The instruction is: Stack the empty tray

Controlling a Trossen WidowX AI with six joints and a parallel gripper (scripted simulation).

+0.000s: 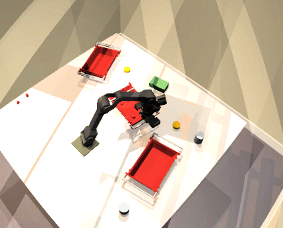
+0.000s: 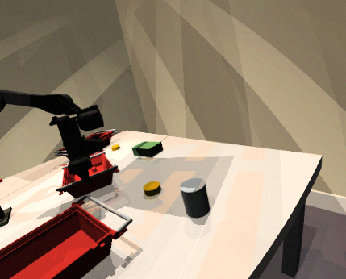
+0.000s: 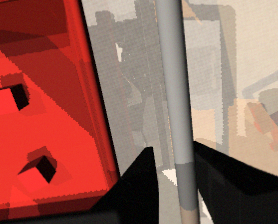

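The red tray lies 20 cm behind my gripper tip, 20 cm to the right of it and 1 cm below it. From my gripper tip the other things lie so: green block (33 cm ahead, 12 cm to the left, 4 cm below).
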